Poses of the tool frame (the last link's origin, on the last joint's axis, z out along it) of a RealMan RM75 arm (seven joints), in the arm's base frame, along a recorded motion.
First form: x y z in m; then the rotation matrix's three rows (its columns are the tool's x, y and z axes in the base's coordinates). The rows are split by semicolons.
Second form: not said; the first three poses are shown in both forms.
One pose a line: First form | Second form
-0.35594 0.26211 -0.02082; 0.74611 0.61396 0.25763; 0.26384 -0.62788 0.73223; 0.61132 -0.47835 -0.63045 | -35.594 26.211 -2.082; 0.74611 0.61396 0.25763; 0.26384 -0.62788 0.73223; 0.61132 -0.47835 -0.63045
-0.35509 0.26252 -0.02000; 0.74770 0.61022 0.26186; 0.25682 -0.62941 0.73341; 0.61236 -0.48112 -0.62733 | -35.509 26.252 -2.000; 0.74770 0.61022 0.26186; 0.25682 -0.62941 0.73341; 0.61236 -0.48112 -0.62733
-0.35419 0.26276 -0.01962; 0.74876 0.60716 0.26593; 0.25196 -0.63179 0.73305; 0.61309 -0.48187 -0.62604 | -35.419 26.276 -1.962; 0.74876 0.60716 0.26593; 0.25196 -0.63179 0.73305; 0.61309 -0.48187 -0.62604
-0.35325 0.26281 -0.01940; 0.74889 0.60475 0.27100; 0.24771 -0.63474 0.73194; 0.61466 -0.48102 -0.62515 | -35.325 26.281 -1.940; 0.74889 0.60475 0.27100; 0.24771 -0.63474 0.73194; 0.61466 -0.48102 -0.62515
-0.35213 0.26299 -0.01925; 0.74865 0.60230 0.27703; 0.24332 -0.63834 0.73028; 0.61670 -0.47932 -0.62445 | -35.213 26.299 -1.925; 0.74865 0.60230 0.27703; 0.24332 -0.63834 0.73028; 0.61670 -0.47932 -0.62445
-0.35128 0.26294 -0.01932; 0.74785 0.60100 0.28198; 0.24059 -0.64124 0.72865; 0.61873 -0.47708 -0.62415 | -35.128 26.294 -1.932; 0.74785 0.60100 0.28198; 0.24059 -0.64124 0.72865; 0.61873 -0.47708 -0.62415
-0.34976 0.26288 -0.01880; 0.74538 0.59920 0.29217; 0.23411 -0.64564 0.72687; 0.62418 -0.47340 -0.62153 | -34.976 26.288 -1.880; 0.74538 0.59920 0.29217; 0.23411 -0.64564 0.72687; 0.62418 -0.47340 -0.62153
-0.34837 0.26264 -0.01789; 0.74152 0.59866 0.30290; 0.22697 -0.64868 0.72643; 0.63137 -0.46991 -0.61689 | -34.837 26.264 -1.789; 0.74152 0.59866 0.30290; 0.22697 -0.64868 0.72643; 0.63137 -0.46991 -0.61689
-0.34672 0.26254 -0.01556; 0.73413 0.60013 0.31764; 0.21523 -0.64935 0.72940; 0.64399 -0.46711 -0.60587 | -34.672 26.254 -1.556; 0.73413 0.60013 0.31764; 0.21523 -0.64935 0.72940; 0.64399 -0.46711 -0.60587
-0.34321 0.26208 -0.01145; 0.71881 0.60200 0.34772; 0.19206 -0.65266 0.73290; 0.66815 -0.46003 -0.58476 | -34.321 26.208 -1.145; 0.71881 0.60200 0.34772; 0.19206 -0.65266 0.73290; 0.66815 -0.46003 -0.58476
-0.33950 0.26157 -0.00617; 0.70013 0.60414 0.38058; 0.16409 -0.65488 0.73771; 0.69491 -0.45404 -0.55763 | -33.950 26.157 -0.617; 0.70013 0.60414 0.38058; 0.16409 -0.65488 0.73771; 0.69491 -0.45404 -0.55763
